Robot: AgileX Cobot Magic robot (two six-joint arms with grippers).
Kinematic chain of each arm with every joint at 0, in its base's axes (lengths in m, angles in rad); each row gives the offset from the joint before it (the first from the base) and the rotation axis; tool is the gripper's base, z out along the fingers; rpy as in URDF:
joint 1: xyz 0 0 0.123 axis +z
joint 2: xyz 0 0 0 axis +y
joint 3: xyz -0.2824 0 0.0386 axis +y
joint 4: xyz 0.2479 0 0.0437 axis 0.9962 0 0.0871
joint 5: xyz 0 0 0 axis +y
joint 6: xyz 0.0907 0 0.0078 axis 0.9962 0 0.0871
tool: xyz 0 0 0 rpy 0 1.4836 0
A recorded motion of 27 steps. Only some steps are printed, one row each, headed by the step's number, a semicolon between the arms.
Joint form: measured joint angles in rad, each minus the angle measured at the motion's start. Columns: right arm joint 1, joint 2, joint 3, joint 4, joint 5, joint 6; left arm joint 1, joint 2, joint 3, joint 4, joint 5, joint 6.
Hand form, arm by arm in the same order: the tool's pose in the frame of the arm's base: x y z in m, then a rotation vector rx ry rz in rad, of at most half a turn. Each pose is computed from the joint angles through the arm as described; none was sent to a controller.
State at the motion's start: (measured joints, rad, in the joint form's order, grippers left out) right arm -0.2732 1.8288 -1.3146 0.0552 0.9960 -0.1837; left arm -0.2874 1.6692 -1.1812 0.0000 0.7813 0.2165
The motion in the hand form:
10: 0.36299 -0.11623 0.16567 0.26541 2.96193 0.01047; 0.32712 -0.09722 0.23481 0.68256 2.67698 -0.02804
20: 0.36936 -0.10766 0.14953 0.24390 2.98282 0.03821; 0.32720 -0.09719 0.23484 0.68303 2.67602 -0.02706
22: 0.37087 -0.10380 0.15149 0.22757 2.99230 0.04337; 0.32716 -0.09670 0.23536 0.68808 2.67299 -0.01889
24: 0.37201 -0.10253 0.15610 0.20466 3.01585 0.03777; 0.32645 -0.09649 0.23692 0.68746 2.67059 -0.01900
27: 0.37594 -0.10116 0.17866 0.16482 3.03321 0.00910; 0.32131 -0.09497 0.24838 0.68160 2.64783 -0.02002
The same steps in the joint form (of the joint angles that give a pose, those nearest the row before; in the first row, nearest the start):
10: -0.0475 0.1293 0.0030 0.0048 -0.1454 0.0058; 0.0000 0.0104 0.0000 -0.0080 -0.0010 0.0000
20: -0.0238 0.1729 0.0020 0.0213 -0.1655 0.0022; 0.0000 0.0104 0.0000 -0.0071 -0.0018 0.0000
22: -0.0133 0.1730 -0.0074 0.0213 -0.1477 0.0022; 0.0000 0.0089 0.0000 0.0000 -0.0018 0.0000
24: -0.0074 0.1730 -0.0294 0.0083 -0.1055 0.0014; 0.0000 0.0041 0.0000 0.0000 0.0005 0.0000
27: 0.0038 0.1528 -0.0957 -0.0217 -0.0093 0.0058; 0.0000 -0.0317 0.0008 0.0000 0.0120 0.0000

